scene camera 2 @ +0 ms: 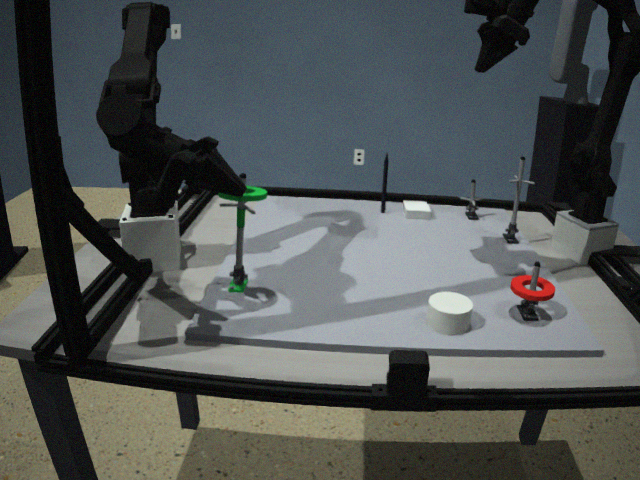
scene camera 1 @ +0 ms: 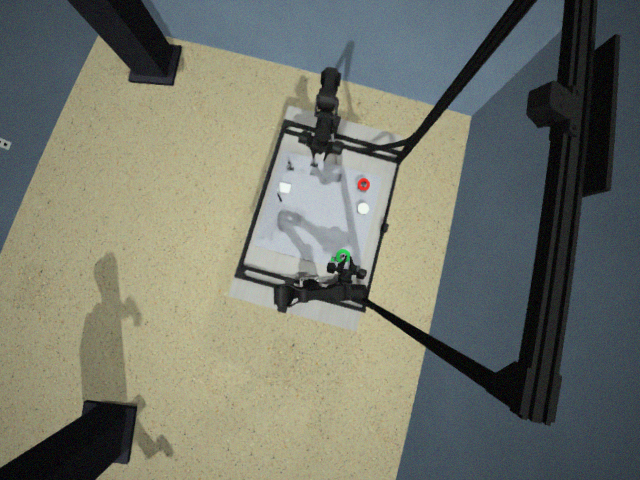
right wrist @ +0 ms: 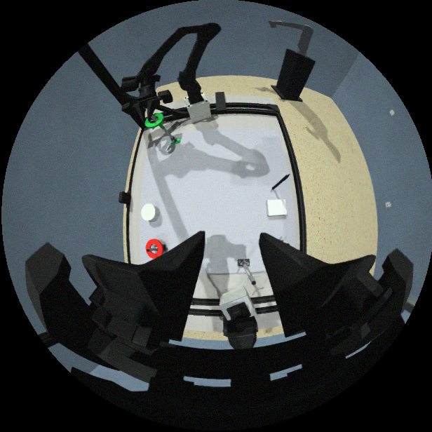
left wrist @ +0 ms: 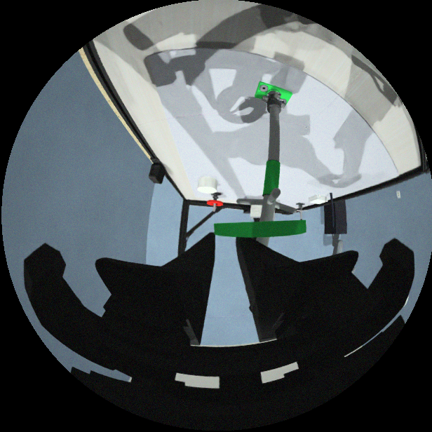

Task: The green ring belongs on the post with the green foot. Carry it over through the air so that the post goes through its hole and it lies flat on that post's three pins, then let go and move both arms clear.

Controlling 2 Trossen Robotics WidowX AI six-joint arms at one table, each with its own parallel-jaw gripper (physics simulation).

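Frame: origin at the left arm's base, x ahead, y left, z up, level; centimetres.
Seen in the pictures: left gripper, fingertip midpoint: (scene camera 2: pixel 244 192) (scene camera 1: pixel 348 255); right gripper, fingertip midpoint: (scene camera 2: pixel 478 71) (scene camera 1: pixel 318 159); left arm's base, link origin: (scene camera 1: pixel 309 287); right arm's base, link origin: (scene camera 2: pixel 588 217).
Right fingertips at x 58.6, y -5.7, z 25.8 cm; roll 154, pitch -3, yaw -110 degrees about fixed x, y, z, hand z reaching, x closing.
Offsets run from my right fingertips to a thing's middle. "pt": to the spot under its first point.
The green ring {dy -11.7, dx -42.8, dz -18.0 cm} (scene camera 1: pixel 338 252) (scene camera 2: pixel 256 193) (left wrist: pixel 260 229) (right wrist: pixel 160 117) is level around the upper part of the upright grey post {pt dy -10.5, dx -43.5, dz -27.2 cm} (scene camera 2: pixel 239 248) (left wrist: pixel 274 135) with the green foot {pt dy -10.1, dx -43.8, dz -33.7 cm} (scene camera 2: pixel 238 285) (left wrist: pixel 265 91) (right wrist: pixel 175 141). The post's dark tip shows above the ring in scene camera 2. The ring is a little above the three pins {pt dy -12.7, dx -42.1, dz -20.1 cm} (scene camera 2: pixel 248 208) (left wrist: pixel 285 205), with a gap. My left gripper (scene camera 2: pixel 242 189) (left wrist: pixel 225 237) is shut on the ring's rim. My right gripper (scene camera 1: pixel 318 159) (scene camera 2: pixel 480 67) (right wrist: pixel 232 236) is open and empty, high at the opposite side of the table.
A red ring {dy -26.6, dx -1.2, dz -29.7 cm} (scene camera 2: pixel 549 289) (left wrist: pixel 215 203) sits on a short post. A white cylinder {dy -26.0, dx -15.1, dz -32.6 cm} (scene camera 1: pixel 362 208) (scene camera 2: pixel 449 312) stands near it. A white block {dy +19.4, dx -1.6, dz -33.4 cm} (scene camera 2: pixel 416 209) (right wrist: pixel 276 207), a thin black spike {dy +21.5, dx -9.0, dz -27.4 cm} (scene camera 2: pixel 384 183) and two bare posts {pt dy +1.4, dx +12.8, dz -26.8 cm} (scene camera 2: pixel 515 206) {pt dy +15.6, dx +10.5, dz -29.7 cm} (scene camera 2: pixel 472 198) stand farther back. Black rails (scene camera 2: pixel 248 388) edge the table.
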